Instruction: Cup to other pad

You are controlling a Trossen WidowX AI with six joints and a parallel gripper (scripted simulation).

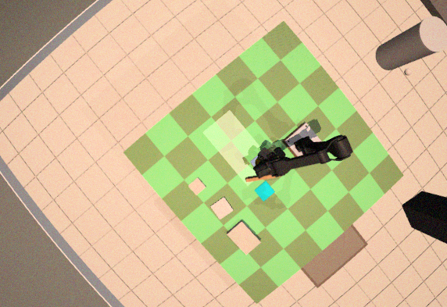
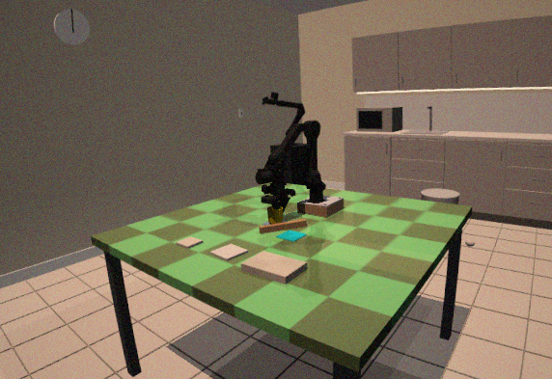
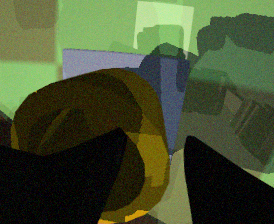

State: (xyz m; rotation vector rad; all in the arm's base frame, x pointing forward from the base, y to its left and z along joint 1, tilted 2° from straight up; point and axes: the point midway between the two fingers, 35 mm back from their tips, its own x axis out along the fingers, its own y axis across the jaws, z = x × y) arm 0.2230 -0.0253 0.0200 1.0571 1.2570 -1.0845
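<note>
Now: gripper tip 170 mm to the right of the cyan pad, 90 mm short of it and 40 mm above it. Round my gripper tip: wooden bar: 90 mm to the left, 60 mm ahead, 30 mm below; then yellow cup: 30 mm ahead.
</note>
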